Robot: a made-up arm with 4 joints.
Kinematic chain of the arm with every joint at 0, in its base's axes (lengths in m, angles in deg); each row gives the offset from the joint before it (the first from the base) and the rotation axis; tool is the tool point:
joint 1: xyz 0 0 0.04 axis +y
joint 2: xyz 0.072 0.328 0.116 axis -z
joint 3: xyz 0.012 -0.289 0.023 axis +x
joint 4: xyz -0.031 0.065 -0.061 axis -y
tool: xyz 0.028 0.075 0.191
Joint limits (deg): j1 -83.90..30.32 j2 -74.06..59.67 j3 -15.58..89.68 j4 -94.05..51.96
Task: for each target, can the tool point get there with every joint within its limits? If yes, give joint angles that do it. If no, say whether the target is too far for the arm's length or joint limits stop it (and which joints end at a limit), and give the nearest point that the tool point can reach.
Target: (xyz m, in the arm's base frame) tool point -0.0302 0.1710 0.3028
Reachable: yes | joints -22.66 -26.92 -3.99 23.62
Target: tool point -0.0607 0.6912 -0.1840
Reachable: no: joint limits stop it (at a limit: joint 1, joint 2, joint 3, joint 4) | nearest point -0.1890 0.3922 -0.0601 | short by 0.348 m
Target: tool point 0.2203 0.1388 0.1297
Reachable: yes | joints 14.29 18.64 19.75 -77.75
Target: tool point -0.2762 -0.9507 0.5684
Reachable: no: too far | nearest point -0.1431 -0.0889 0.3137 | short by 0.908 m
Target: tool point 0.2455 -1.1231 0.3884
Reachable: no: too far | nearest point 0.1690 -0.0927 0.2798 | short by 1.039 m
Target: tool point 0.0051 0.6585 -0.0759
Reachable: no: joint limits stop it (at a limit: joint 1, joint 2, joint 4) | nearest point 0.2439 0.4524 -0.0461 | short by 0.317 m
